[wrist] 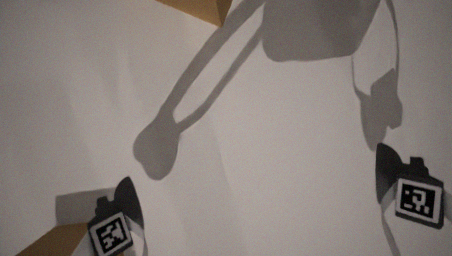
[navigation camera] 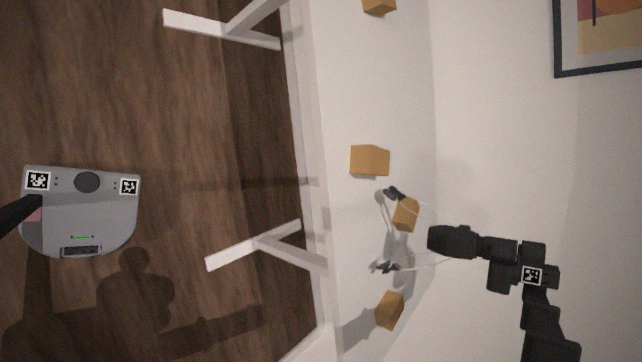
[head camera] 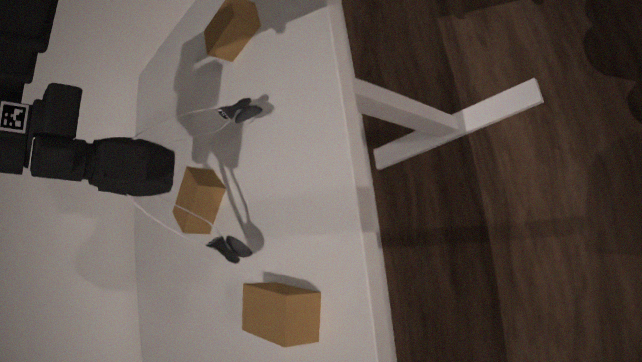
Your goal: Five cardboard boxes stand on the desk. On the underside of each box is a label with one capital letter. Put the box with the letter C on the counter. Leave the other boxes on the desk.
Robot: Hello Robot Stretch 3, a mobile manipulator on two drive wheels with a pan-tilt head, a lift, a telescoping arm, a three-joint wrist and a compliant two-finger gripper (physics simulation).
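Frame: origin at the robot's base, x ahead, y left, z up, level; millimetres.
Where they show: gripper, fingertip midpoint: (navigation camera: 380,228) (head camera: 254,181); robot's base, link origin: (navigation camera: 87,181).
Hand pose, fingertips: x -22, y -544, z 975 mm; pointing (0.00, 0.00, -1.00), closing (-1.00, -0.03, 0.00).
Note:
Each offset is from my fingertips to the centre of the thing. "*": to the spot under its first point. Level surfaces: height alone.
My gripper (head camera: 236,179) (navigation camera: 390,230) (wrist: 251,180) is open and empty above the white desk {24 mm down} (head camera: 305,165) (navigation camera: 345,240), pointing down. A middle box {1 mm up, 33 mm ahead, 168 mm right} (head camera: 198,200) (navigation camera: 405,214) (wrist: 205,9) stands near the wall, beside the gap between the fingers; one finger's strip crosses it in the head view. A larger box {1 mm up, 157 mm ahead, 79 mm left} (head camera: 281,314) (navigation camera: 369,160) (wrist: 52,242) stands beyond that finger. Another box {1 mm up, 253 mm back, 122 mm right} (head camera: 232,30) (navigation camera: 389,310) stands past the opposite finger. A fourth box {* 13 mm up, 527 mm ahead, 108 mm left} (navigation camera: 379,6) shows partly at the navigation view's top. No letters show. The fifth box and the counter are not identifiable here.
The wall (head camera: 85,260) (navigation camera: 500,125) rises behind the desk, with a framed picture (navigation camera: 556,40) on it. White desk legs {* 679 mm down, 282 mm back, 280 mm right} (head camera: 410,107) (navigation camera: 290,252) stand on the wood floor {974 mm down} (head camera: 550,200) (navigation camera: 165,115). My grey base (navigation camera: 85,210) is on the floor.

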